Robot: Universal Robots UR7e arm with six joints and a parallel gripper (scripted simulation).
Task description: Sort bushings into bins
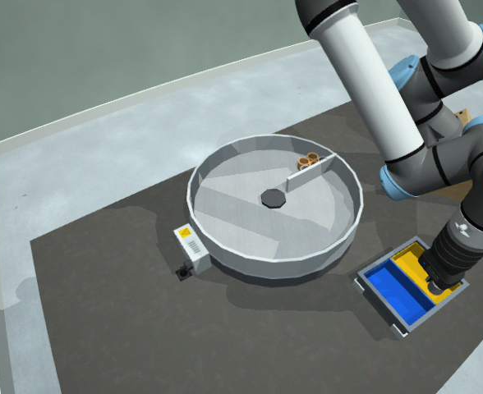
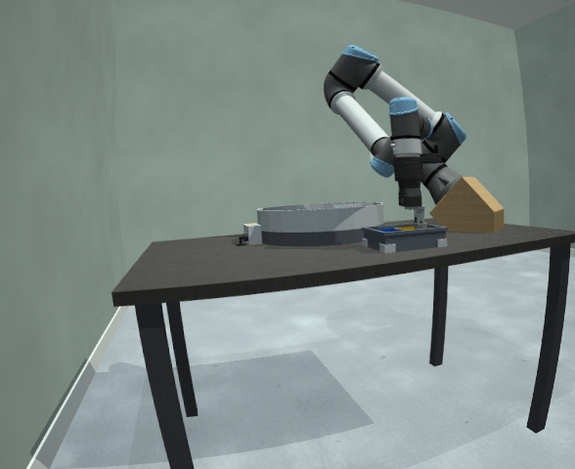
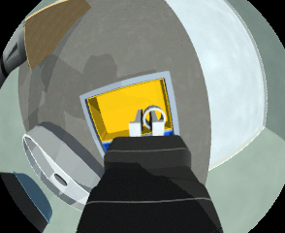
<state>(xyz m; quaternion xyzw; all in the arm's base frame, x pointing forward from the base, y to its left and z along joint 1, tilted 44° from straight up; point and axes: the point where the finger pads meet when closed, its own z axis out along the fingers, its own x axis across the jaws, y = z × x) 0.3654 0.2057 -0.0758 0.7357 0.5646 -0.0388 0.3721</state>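
Now: the bin 3 cm to the right of my hand, 3 cm below it and 3 cm ahead of it. The rest, counted from my hand: turntable: 39 cm to the right, 9 cm ahead, 1 cm below.
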